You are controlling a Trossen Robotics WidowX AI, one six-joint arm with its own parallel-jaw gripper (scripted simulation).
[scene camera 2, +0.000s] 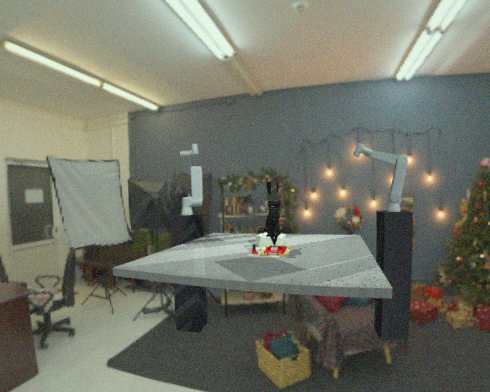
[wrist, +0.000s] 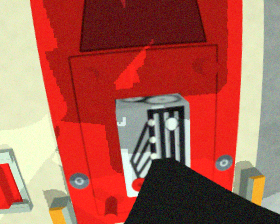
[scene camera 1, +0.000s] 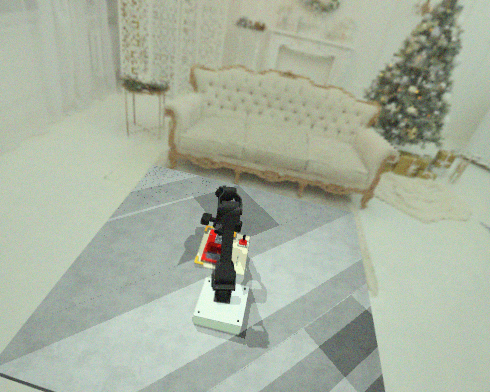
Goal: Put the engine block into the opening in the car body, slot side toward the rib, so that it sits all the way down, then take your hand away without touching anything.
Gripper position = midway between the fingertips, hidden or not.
My gripper point(wrist: 162, 167) is shut, holding nothing. I also see a red car body point(wrist: 88, 61) and an engine block point(wrist: 149, 127).
